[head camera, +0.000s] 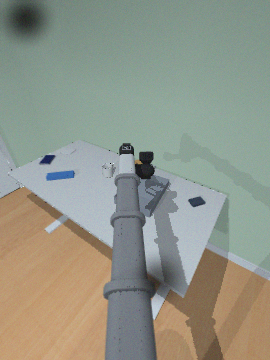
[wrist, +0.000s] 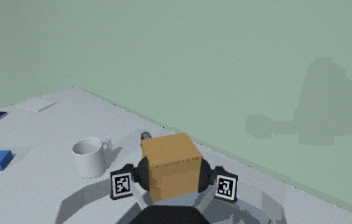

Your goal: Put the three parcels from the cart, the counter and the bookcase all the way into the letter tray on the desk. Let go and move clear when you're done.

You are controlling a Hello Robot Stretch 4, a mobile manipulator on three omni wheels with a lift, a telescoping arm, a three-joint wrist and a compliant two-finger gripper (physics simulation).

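Frame: origin at the robot's base, x right, y ahead, z up, level; millimetres.
Where they show: hand at its tool point: (wrist: 173,173).
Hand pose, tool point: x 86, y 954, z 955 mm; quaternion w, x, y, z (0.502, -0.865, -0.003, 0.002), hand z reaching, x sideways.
Note:
Things, the pixels of their top centre, and the offset from my tool point. Level surfaces: height alone.
- orange-brown box-shaped parcel at its top centre: (wrist: 170,147) dz +22, dx -4, dy +18 mm
- grey letter tray at its top centre: (head camera: 143,187) dz -200, dx +20, dy +40 mm
- desk at its surface level: dz -263 mm
- white mug at its top centre: (wrist: 92,143) (head camera: 108,165) dz -177, dx -230, dy +288 mm
- dark object at its top centre: (wrist: 149,139) dz -207, dx -81, dy +358 mm
- blue block at its top centre: (head camera: 60,173) dz -233, dx -606, dy +265 mm
- dark blue item at its top centre: (head camera: 47,159) dz -251, dx -797, dy +521 mm
- dark flat item at its top centre: (head camera: 197,200) dz -245, dx +368, dy -54 mm
My gripper (wrist: 173,176) is shut on an orange-brown box-shaped parcel (wrist: 172,167), one pad on each side of it; in the head camera view a bit of the parcel (head camera: 138,162) shows beside the dark wrist. The grey letter tray (head camera: 159,199) on the desk (head camera: 90,195) (wrist: 45,145) is partly hidden behind my arm in the head camera view. In the wrist view part of the tray shows low down, behind and below the gripper. The parcel is held above the desk, over or near the tray's back part; the exact height is hard to tell. Other parcels are not recognisable in these views.
A white mug (head camera: 107,170) (wrist: 90,157) stands left of the tray. A dark object (wrist: 145,136) lies behind the parcel. A blue block (head camera: 60,175) (wrist: 4,159) and a dark blue item (head camera: 47,159) lie further left. A dark flat item (head camera: 197,201) lies right. A green wall backs the desk.

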